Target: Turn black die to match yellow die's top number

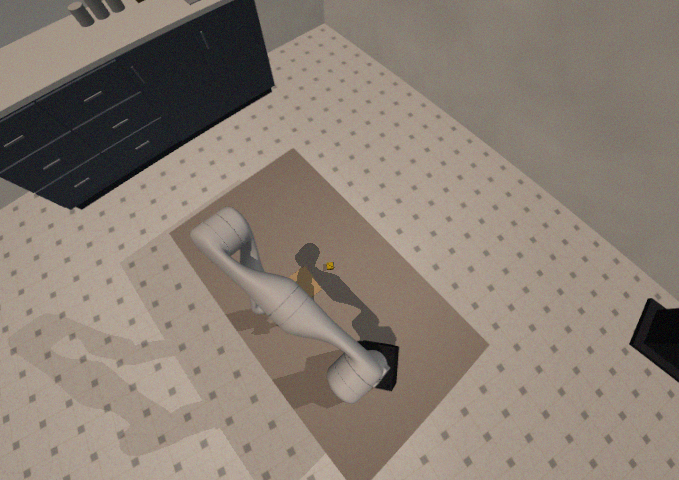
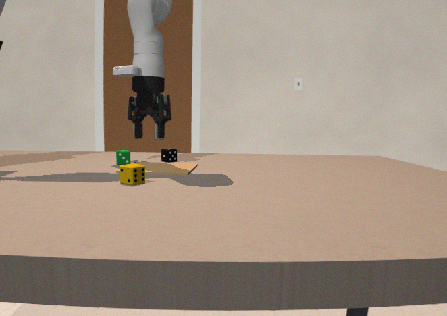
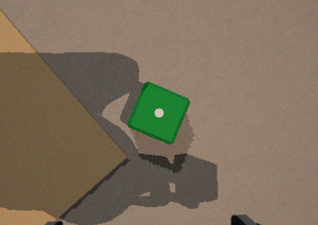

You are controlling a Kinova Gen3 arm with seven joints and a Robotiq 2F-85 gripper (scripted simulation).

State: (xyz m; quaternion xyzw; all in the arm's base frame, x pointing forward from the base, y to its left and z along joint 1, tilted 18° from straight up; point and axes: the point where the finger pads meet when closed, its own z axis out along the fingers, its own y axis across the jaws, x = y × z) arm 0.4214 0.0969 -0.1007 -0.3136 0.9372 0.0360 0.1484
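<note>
Now: hand 50 mm short of the black die, 50 mm above it and 10 mm to the right of it. From my hand the other things lie so: green die 60 mm behind, 50 mm below, 30 mm to the right; then yellow die 270 mm to the right, 50 mm below; then mat 110 mm to the right, 60 mm below, 30 mm ahead.
</note>
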